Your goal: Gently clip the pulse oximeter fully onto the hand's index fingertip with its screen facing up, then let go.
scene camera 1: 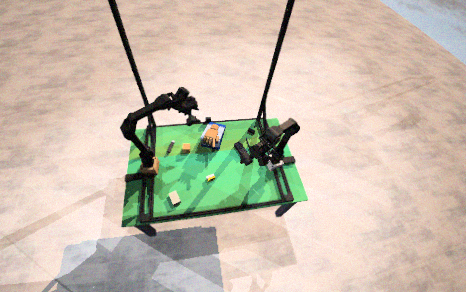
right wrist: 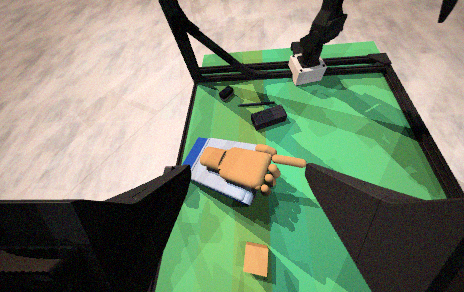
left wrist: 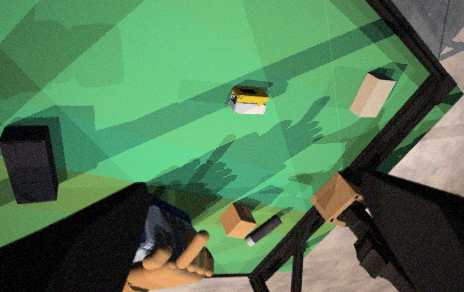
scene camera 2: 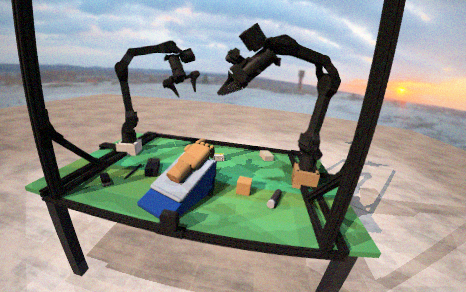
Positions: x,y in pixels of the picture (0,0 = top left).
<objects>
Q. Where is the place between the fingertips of my right gripper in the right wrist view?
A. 247,169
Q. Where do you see a pulse oximeter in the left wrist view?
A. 243,100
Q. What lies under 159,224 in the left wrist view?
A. A blue and grey pad.
</objects>
